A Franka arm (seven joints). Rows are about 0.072 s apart.
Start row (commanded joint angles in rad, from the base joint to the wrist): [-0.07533, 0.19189, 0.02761, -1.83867, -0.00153, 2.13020, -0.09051]
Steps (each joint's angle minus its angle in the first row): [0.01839, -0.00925, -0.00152, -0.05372, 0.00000, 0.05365, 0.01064]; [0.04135, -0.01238, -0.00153, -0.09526, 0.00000, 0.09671, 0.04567]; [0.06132, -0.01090, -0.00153, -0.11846, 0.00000, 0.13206, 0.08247]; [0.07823, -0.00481, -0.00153, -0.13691, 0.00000, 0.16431, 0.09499]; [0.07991, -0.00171, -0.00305, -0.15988, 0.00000, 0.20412, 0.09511]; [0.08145, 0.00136, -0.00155, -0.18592, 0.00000, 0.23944, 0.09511]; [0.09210, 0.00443, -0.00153, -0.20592, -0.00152, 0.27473, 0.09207]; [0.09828, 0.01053, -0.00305, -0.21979, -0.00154, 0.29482, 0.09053]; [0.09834, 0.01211, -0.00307, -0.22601, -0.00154, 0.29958, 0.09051]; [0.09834, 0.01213, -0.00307, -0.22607, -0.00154, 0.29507, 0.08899]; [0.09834, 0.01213, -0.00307, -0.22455, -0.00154, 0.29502, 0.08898]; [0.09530, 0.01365, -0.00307, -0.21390, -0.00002, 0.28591, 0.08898]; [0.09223, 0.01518, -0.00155, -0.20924, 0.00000, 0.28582, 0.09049]
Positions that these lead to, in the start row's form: [-0.05694, 0.18264, 0.02609, -1.89239, -0.00153, 2.18385, -0.07987]; [-0.03398, 0.17951, 0.02608, -1.93393, -0.00153, 2.22691, -0.04484]; [-0.01401, 0.18099, 0.02608, -1.95713, -0.00153, 2.26226, -0.00804]; [0.00290, 0.18708, 0.02608, -1.97558, -0.00153, 2.29451, 0.00448]; [0.00458, 0.19018, 0.02456, -1.99855, -0.00153, 2.33432, 0.00460]; [0.00612, 0.19325, 0.02606, -2.02459, -0.00153, 2.36964, 0.00460]; [0.01677, 0.19632, 0.02608, -2.04459, -0.00305, 2.40493, 0.00156]; [0.02295, 0.20242, 0.02456, -2.05846, -0.00307, 2.42502, 0.00002]; [0.02301, 0.20400, 0.02454, -2.06468, -0.00307, 2.42978, 0.00000]; [0.02301, 0.20402, 0.02454, -2.06474, -0.00307, 2.42527, -0.00152]; [0.02301, 0.20402, 0.02454, -2.06322, -0.00307, 2.42522, -0.00153]; [0.01997, 0.20554, 0.02454, -2.05257, -0.00155, 2.41611, -0.00153]; [0.01690, 0.20707, 0.02606, -2.04791, -0.00153, 2.41602, -0.00002]
